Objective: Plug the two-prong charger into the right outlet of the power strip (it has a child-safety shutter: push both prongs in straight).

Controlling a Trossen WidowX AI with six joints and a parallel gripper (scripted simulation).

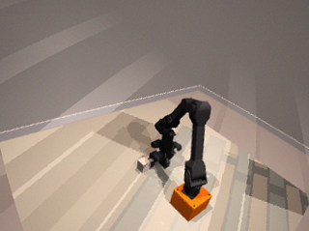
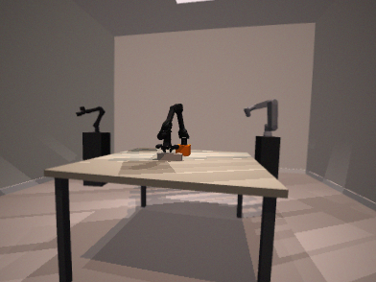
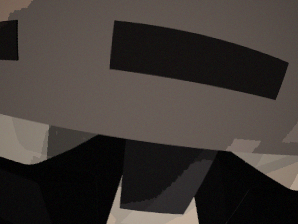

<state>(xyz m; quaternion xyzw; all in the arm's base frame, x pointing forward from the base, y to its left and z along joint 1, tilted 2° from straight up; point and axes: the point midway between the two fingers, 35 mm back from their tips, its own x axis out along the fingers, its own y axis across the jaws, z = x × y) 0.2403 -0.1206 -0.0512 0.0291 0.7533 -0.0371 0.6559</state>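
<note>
My gripper tip is now 20 mm short of the black two-prong charger and 10 mm below it.
</note>
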